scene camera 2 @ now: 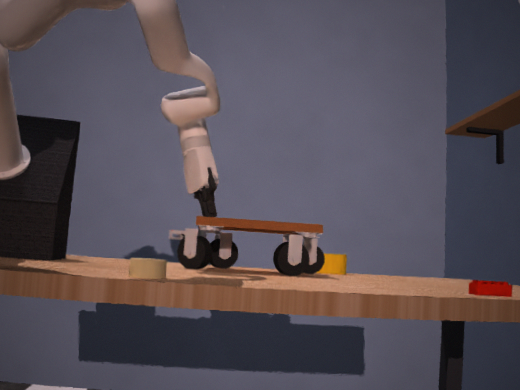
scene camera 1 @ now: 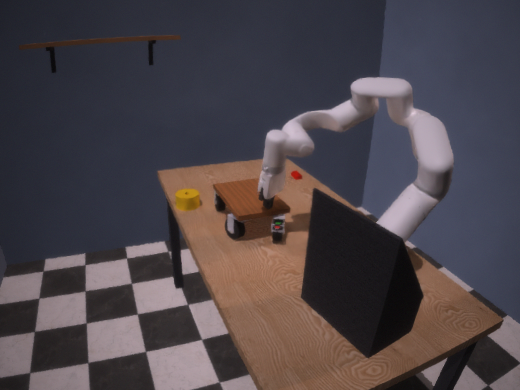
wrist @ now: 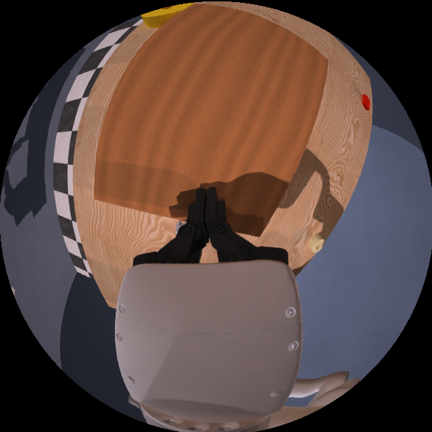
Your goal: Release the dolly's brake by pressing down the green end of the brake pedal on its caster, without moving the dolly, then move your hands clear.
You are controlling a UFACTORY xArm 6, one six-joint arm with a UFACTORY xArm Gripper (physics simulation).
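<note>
The dolly, with a brown wooden deck [scene camera 1: 240, 194] [scene camera 2: 260, 225] [wrist: 215, 100], stands on its casters on the table. The brake pedal [scene camera 2: 176, 234] sticks out past the deck's end at one caster. In the scene camera 1 view its green end [scene camera 1: 278, 223] shows above its red end [scene camera 1: 277, 228], both close to the caster. In the wrist view a small grey bit of metal shows beside the fingers, and the pedal's colours are hidden. My gripper [scene camera 1: 268, 205] [scene camera 2: 209, 214] [wrist: 208, 199] is shut and empty. It points down, its fingertips at the deck's top near the pedal end.
A yellow cylinder [scene camera 1: 187, 200] [scene camera 2: 336, 264] [wrist: 162, 17] and a red block [scene camera 1: 296, 175] [scene camera 2: 490, 288] [wrist: 366, 102] lie beyond the dolly. A cream cylinder [scene camera 2: 147, 269] [wrist: 316, 243] stands near the pedal end. A tall black wedge [scene camera 1: 350, 270] [scene camera 2: 35, 215] stands on the table [scene camera 1: 260, 300].
</note>
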